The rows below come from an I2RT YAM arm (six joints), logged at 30 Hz.
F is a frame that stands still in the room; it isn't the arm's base.
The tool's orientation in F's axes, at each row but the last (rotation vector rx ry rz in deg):
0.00 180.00 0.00
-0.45 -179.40 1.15
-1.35 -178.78 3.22
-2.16 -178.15 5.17
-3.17 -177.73 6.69
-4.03 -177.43 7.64
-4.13 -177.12 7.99
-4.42 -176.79 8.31
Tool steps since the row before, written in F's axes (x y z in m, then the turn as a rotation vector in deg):
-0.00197 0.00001 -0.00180 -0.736 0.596 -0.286
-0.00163 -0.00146 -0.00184 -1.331 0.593 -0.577
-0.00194 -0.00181 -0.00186 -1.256 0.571 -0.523
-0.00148 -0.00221 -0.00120 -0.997 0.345 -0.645
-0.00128 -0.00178 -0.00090 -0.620 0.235 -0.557
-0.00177 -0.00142 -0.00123 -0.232 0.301 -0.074
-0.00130 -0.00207 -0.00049 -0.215 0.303 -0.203
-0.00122 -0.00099 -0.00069 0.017 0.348 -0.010
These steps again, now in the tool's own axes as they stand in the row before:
0.00197 0.00001 0.00180 0.736 0.596 0.286
0.00160 -0.00144 0.00188 1.328 0.594 0.583
0.00187 -0.00177 0.00196 1.254 0.571 0.528
0.00139 -0.00217 0.00137 0.986 0.359 0.655
0.00118 -0.00175 0.00108 0.608 0.255 0.561
0.00165 -0.00138 0.00142 0.243 0.296 0.058
0.00118 -0.00207 0.00073 0.220 0.310 0.185
0.00113 -0.00098 0.00084 0.001 0.348 -0.023

